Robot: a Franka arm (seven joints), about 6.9 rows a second.
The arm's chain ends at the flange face. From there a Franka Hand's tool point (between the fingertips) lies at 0.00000 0.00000 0.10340 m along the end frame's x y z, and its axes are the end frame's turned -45 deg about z.
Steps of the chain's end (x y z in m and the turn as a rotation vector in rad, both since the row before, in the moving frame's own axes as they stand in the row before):
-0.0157, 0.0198, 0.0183, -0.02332, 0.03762, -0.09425
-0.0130, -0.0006, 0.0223, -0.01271, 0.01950, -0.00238
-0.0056, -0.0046, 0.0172, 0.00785, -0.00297, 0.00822
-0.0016, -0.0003, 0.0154, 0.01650, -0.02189, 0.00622
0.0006, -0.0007, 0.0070, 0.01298, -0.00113, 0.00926
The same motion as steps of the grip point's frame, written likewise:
-0.0238, 0.0073, 0.0182, -0.04309, 0.01011, -0.09425
-0.0083, -0.0073, 0.0223, -0.02278, 0.00480, -0.00238
-0.0003, -0.0080, 0.0172, 0.00765, 0.00345, 0.00822
-0.0013, -0.0042, 0.0154, 0.02715, -0.00381, 0.00622
0.0018, -0.0011, 0.0070, 0.00998, 0.00838, 0.00926

